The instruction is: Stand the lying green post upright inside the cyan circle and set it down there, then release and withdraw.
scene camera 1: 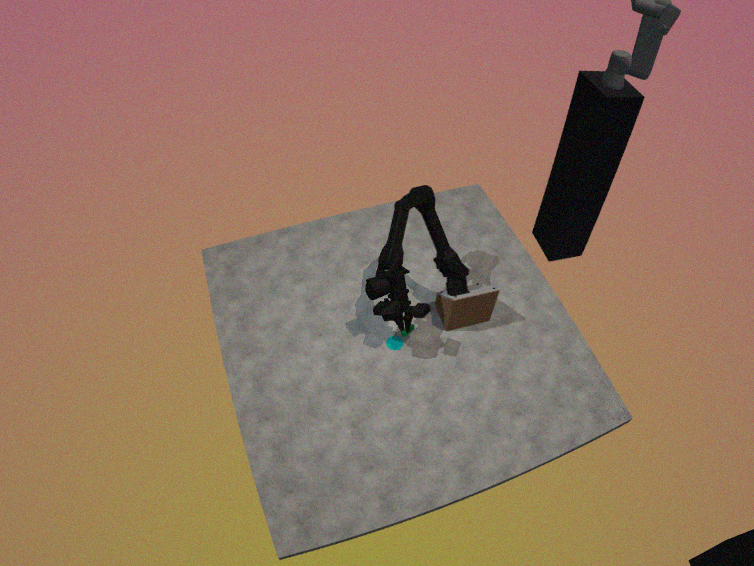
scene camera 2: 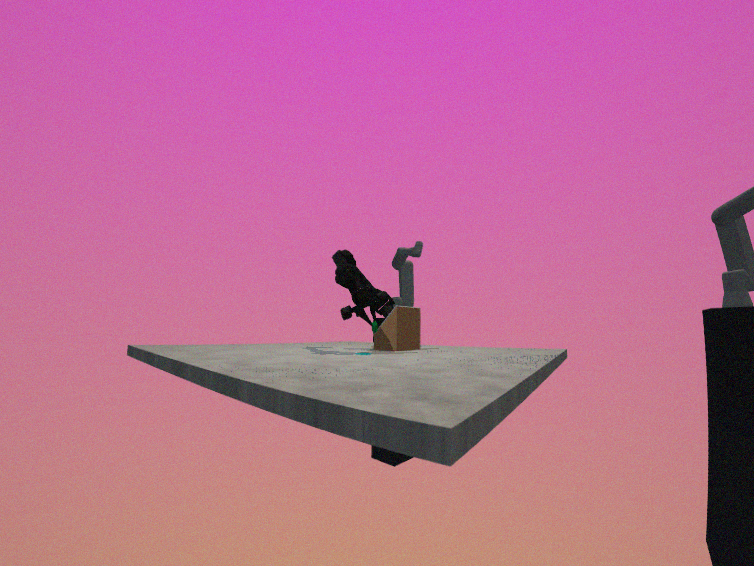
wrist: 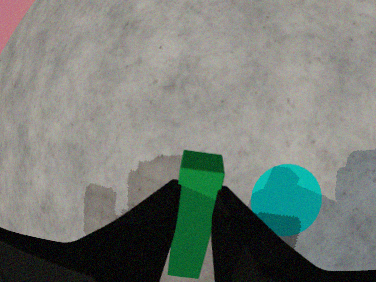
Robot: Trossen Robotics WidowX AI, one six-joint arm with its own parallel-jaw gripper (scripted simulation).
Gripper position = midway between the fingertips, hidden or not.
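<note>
There's a cyan circle (wrist: pixel 287 198) to be seen, and a green post (wrist: pixel 201 174) that's being carried by the gripper (scene camera 1: pixel 405 332), (scene camera 2: pixel 374 324), (wrist: pixel 197 192).
</note>
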